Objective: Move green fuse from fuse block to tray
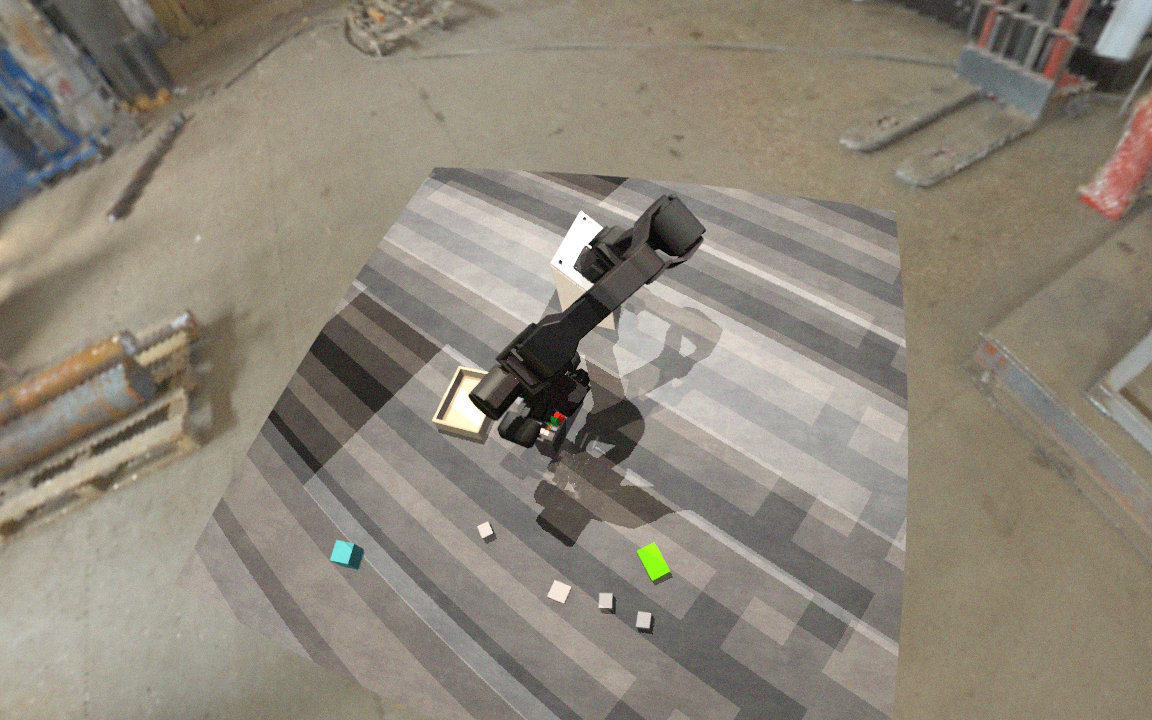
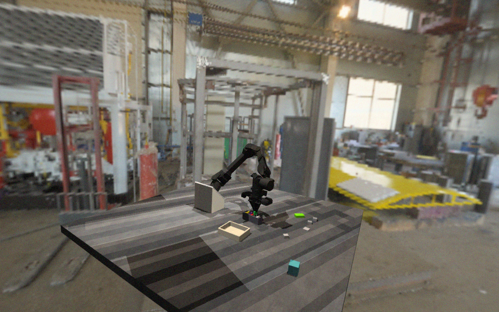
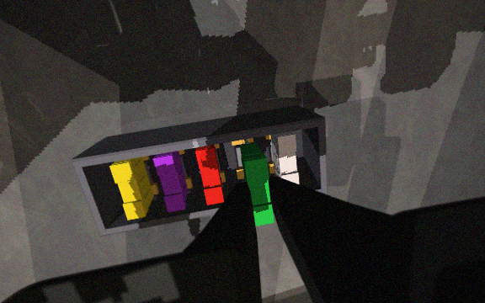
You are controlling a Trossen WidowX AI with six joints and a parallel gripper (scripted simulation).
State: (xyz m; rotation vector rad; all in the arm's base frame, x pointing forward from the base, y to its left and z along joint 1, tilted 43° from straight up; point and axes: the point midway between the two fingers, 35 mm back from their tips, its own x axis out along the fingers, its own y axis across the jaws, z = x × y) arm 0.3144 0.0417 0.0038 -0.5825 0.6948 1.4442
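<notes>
The tray is 18 cm to the right of my gripper tip, 6 cm below it and 1 cm behind it. Also, from my gripper tip: lime flat block 25 cm to the left, 17 cm ahead, 5 cm below; cyan cube 36 cm ahead, 26 cm to the right, 4 cm below; green fuse 1 cm below.
</notes>
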